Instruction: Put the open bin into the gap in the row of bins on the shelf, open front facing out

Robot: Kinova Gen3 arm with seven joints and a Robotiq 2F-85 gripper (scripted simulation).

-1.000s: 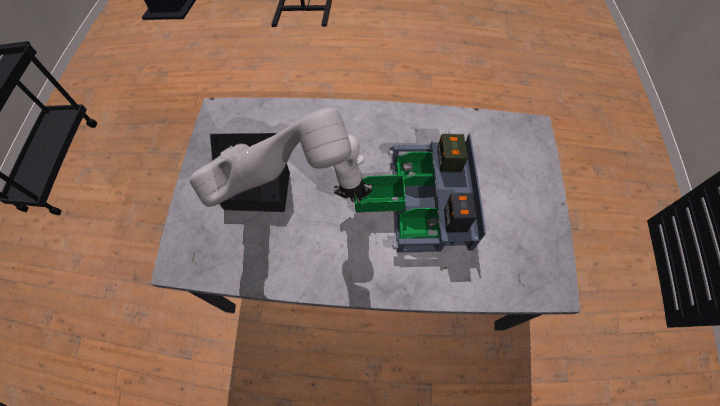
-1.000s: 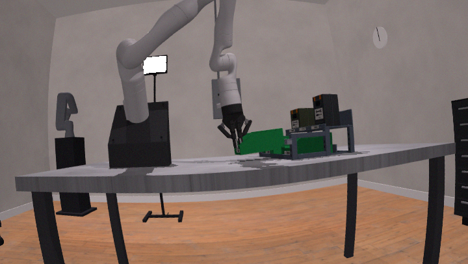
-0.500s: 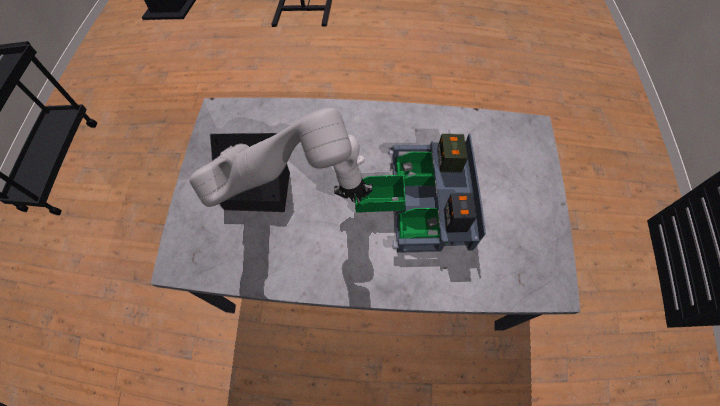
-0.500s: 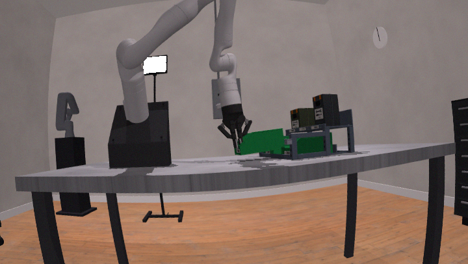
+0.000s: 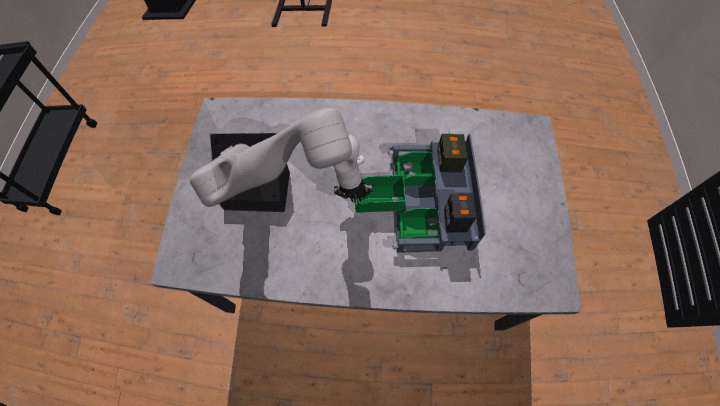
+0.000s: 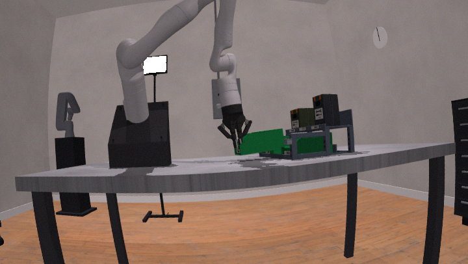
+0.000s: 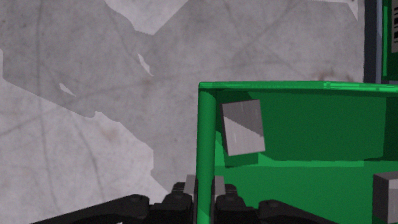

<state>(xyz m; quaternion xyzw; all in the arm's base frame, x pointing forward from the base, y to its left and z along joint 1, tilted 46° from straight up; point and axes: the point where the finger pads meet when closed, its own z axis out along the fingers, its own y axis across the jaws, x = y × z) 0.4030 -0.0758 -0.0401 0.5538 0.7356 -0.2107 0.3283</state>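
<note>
Right now my hand is 4 cm to the right of the grey part, 3 cm above it and 2 cm short of it. The rest, counted from my hand: grey shelf 26 cm ahead, 6 cm to the left.
</note>
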